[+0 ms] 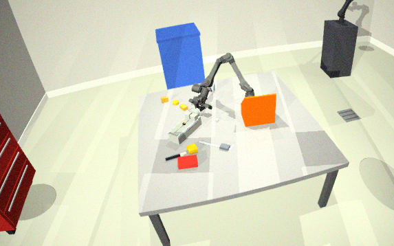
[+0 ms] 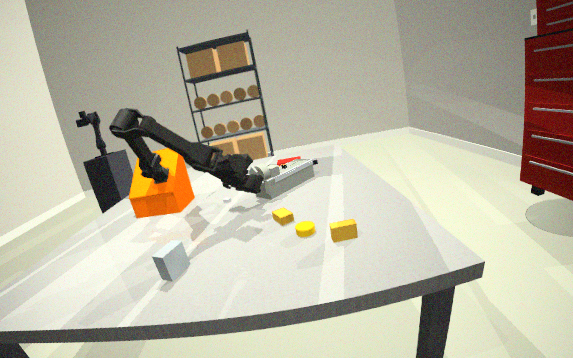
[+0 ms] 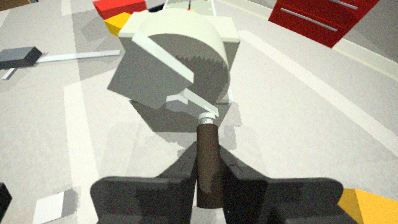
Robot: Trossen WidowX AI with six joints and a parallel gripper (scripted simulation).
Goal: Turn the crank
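The dark brown crank handle lies 10 mm behind my gripper tip, 10 mm to the right of it and 30 mm above it. Also, from my gripper tip: yellow block: 50 mm ahead, 340 mm to the left, 30 mm below; grey cube: 170 mm behind, 390 mm to the right, 10 mm below; red pointer: 90 mm ahead, 140 mm to the left, 40 mm above.
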